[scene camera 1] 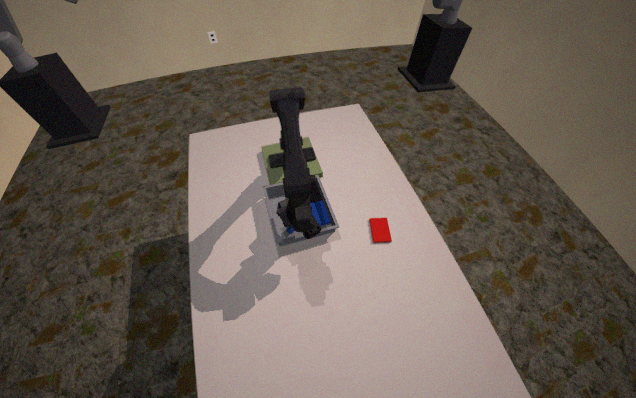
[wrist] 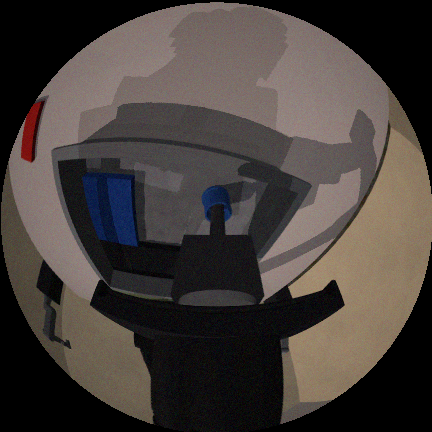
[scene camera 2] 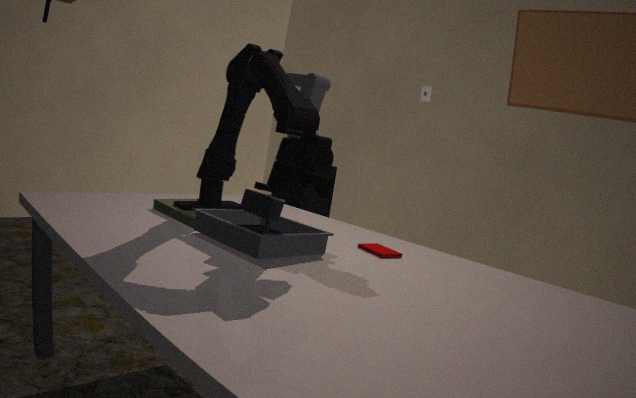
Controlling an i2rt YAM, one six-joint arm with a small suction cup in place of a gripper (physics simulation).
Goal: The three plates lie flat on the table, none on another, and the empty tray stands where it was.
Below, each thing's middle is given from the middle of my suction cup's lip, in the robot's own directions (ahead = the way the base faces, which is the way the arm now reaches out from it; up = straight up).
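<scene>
The grey tray (scene camera 2: 299, 239) is 1 cm above my suction cup, 7 cm behind it and 5 cm to the left of it. I also see a blue plate (wrist: 110, 198), which is 12 cm to the left of my suction cup, 4 cm behind it and 1 cm below it. There is a black plate (wrist: 153, 259) as well, 13 cm behind my suction cup, 8 cm to the left of it and 1 cm below it.
</scene>
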